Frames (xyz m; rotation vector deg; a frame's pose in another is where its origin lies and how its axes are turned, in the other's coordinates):
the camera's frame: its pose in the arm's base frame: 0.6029 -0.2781 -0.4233 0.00 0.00 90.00
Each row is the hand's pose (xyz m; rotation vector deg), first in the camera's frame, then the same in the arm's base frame.
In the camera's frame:
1: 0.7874 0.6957 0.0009 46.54 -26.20 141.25
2: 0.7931 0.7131 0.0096 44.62 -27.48 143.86
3: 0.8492 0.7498 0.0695 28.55 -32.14 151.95
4: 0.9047 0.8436 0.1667 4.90 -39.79 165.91
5: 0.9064 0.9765 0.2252 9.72 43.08 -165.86
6: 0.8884 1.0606 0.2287 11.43 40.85 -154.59
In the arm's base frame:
1: -0.0928 0.5093 -0.4224 -46.44 -12.99 -115.10
2: -0.1102 0.5150 -0.4137 -45.24 -10.75 -113.22
3: -0.1469 0.5711 -0.3538 -36.45 2.16 -109.76
4: -0.2407 0.6266 -0.2566 -24.24 18.92 -97.52
5: -0.3736 0.6283 -0.1981 -17.27 27.34 -79.38
6: -0.4577 0.6103 -0.1946 -15.76 28.00 -67.89

